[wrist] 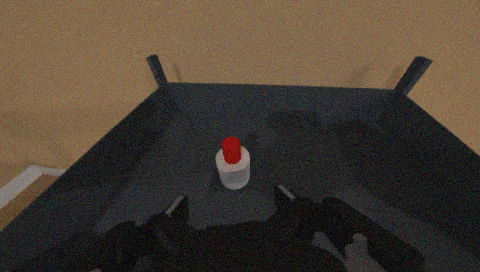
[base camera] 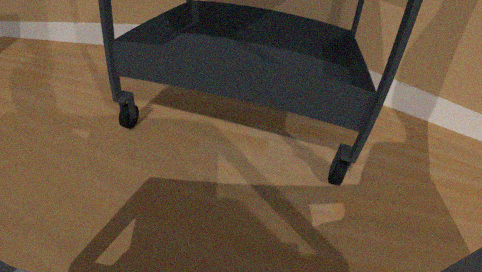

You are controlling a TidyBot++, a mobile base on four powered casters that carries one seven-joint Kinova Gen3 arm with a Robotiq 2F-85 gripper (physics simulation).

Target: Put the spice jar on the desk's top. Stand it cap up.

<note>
In view: my gripper (wrist: 232, 200), a dark three-shelf cart (base camera: 292, 63) and a spice jar (wrist: 233, 161).
The dark three-shelf cart also shows in the wrist view (wrist: 378, 151). The base camera view misses the spice jar: it is out of frame.
</note>
